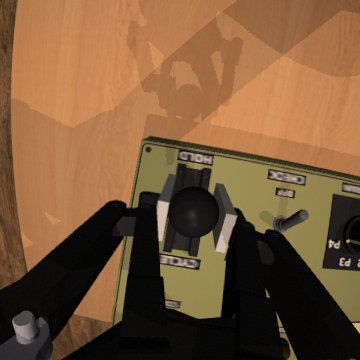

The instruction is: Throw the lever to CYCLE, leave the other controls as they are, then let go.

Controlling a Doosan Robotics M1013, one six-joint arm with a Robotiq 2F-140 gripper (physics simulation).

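Places are measured from the arm's base along level axes (x down, y left, z ahead), in millimetres.
Where they show: gripper, fingertip midpoint: (192, 192).
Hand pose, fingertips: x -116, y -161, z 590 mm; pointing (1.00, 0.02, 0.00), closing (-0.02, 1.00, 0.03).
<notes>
Things, the pixels of their centre, and the offset from my fingertips. "spot": a spot on its surface instead. Level surfaces: height alone.
- CYCLE label at a spot on its surface: (185, 262) spot: dx +8, dy +8, dz +93 mm
- small metal toggle switch at the middle of its body: (292, 220) dx +11, dy +119, dz +19 mm
- black rotary dial at a spot on its surface: (337, 220) spot: dx +36, dy +201, dz +21 mm
- wooden table top at its surface level: dx +120 mm
The lever's black ball knob (194, 209) stands over the middle of its dark slot (176, 241), between the HOLD label (195, 158) and the CYCLE label (185, 262). The knob hides the lever's shaft. My gripper (192, 192) is shut on the knob, with one pale finger pad on each side of it. The slot is set in a green control panel (240, 175). Both ends of the slot show past the knob.
A small metal toggle switch (294, 220) under the CHECK and OFF labels stands right of the gripper. A black rotary dial (337, 220) marked P4 and P3 is at the right edge. A wooden table top (65, 165) lies around the panel.
</notes>
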